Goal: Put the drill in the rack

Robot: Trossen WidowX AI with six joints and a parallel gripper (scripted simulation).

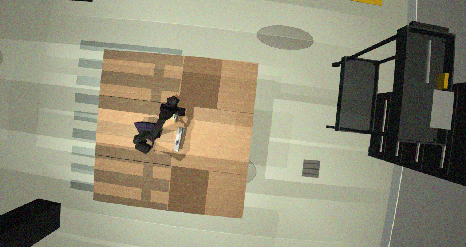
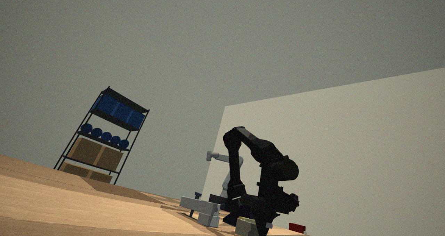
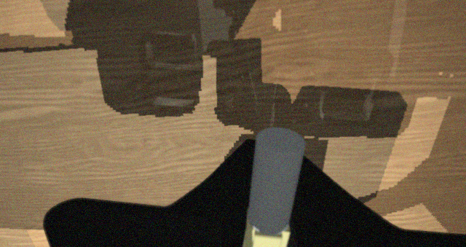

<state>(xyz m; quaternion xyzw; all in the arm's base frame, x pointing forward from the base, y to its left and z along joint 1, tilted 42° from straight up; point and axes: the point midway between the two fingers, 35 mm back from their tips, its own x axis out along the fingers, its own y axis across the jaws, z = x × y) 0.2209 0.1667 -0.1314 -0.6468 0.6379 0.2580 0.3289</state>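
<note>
Right now my gripper tip is 4 cm to the left of the drill and 3 cm below it. The rest, counted from my gripper tip: key 25 cm to the right, 5 cm ahead, 4 cm above; housing 22 cm to the right, 6 cm ahead, 2 cm above; rack 5 cm to the right, 1 cm above.
</note>
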